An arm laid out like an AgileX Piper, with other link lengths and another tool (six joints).
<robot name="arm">
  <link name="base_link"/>
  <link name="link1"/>
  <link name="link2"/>
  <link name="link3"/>
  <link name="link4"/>
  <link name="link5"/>
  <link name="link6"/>
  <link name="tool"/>
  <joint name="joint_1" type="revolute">
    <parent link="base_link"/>
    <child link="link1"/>
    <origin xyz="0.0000 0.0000 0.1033" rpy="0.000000 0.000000 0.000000"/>
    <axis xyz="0 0 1"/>
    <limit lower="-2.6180" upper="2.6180"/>
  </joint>
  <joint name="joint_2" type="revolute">
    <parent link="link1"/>
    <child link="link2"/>
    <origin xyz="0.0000 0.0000 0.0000" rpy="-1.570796 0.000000 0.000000"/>
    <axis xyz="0 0 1"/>
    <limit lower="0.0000" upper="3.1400"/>
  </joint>
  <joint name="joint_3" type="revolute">
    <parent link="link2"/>
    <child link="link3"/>
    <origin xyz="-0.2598 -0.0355 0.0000" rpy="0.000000 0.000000 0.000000"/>
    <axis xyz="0 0 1"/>
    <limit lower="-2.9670" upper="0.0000"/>
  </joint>
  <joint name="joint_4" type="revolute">
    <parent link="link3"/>
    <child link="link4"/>
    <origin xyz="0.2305 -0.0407 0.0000" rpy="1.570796 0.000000 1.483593"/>
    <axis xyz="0 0 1"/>
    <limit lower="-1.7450" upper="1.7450"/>
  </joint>
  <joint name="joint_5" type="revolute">
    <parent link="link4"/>
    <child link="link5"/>
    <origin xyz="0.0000 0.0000 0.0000" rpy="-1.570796 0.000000 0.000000"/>
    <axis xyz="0 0 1"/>
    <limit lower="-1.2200" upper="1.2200"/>
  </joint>
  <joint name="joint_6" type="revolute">
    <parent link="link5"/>
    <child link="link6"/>
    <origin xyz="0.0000 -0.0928 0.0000" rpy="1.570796 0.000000 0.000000"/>
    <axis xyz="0 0 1"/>
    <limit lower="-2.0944" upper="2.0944"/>
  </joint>
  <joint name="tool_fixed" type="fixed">
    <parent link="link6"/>
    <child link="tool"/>
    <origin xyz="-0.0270 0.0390 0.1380" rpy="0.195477 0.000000 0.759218"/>
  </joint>
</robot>
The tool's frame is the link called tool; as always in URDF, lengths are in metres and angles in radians.
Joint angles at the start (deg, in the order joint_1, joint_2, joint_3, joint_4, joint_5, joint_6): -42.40 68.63 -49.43 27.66 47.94 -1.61
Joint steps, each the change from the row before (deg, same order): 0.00 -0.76 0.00 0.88 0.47 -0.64; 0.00 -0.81 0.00 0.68 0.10 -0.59; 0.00 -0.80 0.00 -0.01 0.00 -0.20; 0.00 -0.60 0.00 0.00 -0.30 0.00; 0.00 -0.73 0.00 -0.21 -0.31 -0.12; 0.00 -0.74 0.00 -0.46 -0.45 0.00; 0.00 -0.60 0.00 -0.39 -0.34 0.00; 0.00 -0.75 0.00 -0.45 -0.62 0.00; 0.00 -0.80 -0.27 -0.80 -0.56 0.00; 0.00 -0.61 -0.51 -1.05 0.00 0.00; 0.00 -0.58 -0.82 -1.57 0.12 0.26; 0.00 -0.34 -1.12 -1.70 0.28 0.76; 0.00 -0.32 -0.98 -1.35 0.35 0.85; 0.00 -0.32 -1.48 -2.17 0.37 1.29; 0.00 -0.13 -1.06 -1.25 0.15 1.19; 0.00 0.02 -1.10 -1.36 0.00 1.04
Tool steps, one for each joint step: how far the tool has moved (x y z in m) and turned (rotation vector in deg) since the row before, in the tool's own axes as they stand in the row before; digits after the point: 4 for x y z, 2 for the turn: 0.0037 0.0018 -0.0044 -0.80 0.37 -0.40; 0.0024 0.0024 -0.0048 -0.98 -0.04 -0.43; 0.0008 0.0012 -0.0041 -0.64 -0.46 -0.42; -0.0005 0.0017 -0.0034 -0.68 -0.53 -0.12; -0.0006 0.0014 -0.0039 -0.68 -0.76 -0.38; -0.0015 0.0013 -0.0039 -0.63 -1.00 -0.39; -0.0012 0.0009 -0.0031 -0.49 -0.80 -0.32; -0.0021 0.0017 -0.0041 -0.76 -1.12 -0.35; -0.0029 0.0024 -0.0053 -0.80 -1.46 -0.64; -0.0022 0.0014 -0.0047 -0.34 -1.22 -0.87; -0.0036 0.0016 -0.0054 -0.20 -1.56 -0.97; -0.0047 0.0021 -0.0053 -0.07 -1.48 -0.56; -0.0040 0.0018 -0.0048 -0.09 -1.13 -0.22; -0.0070 0.0026 -0.0065 -0.05 -1.85 -0.29; -0.0053 0.0026 -0.0046 -0.21 -1.13 0.29; -0.0060 0.0028 -0.0040 -0.18 -1.28 0.13
